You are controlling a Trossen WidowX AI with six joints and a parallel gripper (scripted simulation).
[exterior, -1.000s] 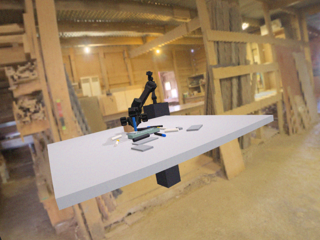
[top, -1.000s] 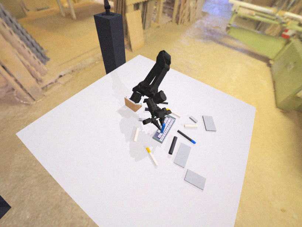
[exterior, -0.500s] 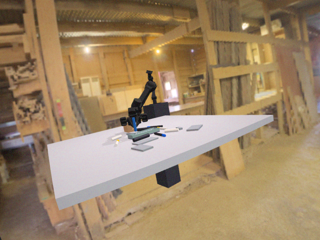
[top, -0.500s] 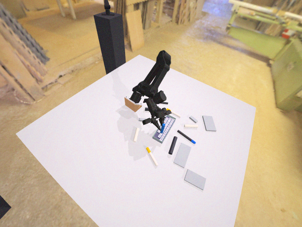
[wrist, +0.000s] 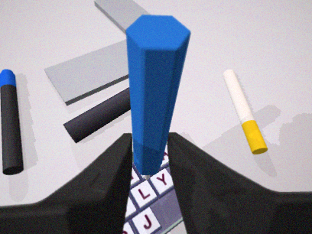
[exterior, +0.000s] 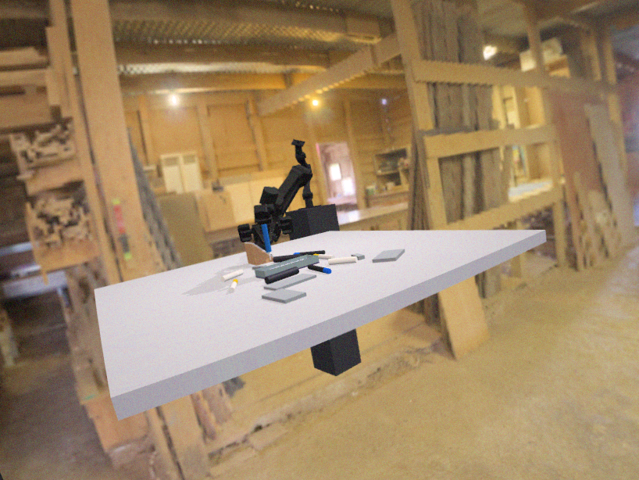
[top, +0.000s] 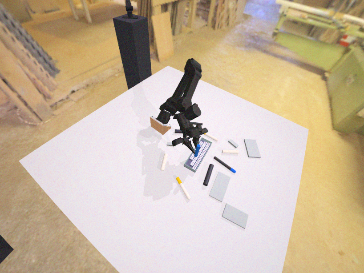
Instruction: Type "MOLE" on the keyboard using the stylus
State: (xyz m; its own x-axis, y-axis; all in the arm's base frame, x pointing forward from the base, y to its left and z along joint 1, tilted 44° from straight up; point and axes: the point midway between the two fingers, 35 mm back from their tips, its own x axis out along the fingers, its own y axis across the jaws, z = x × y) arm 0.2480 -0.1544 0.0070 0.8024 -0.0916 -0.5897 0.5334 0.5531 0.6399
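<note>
My gripper tip is now 40 mm to the right of the E key and 90 mm above it. Also, from my gripper tip: L key: 90 mm below; then blue stylus: 20 mm below.
</note>
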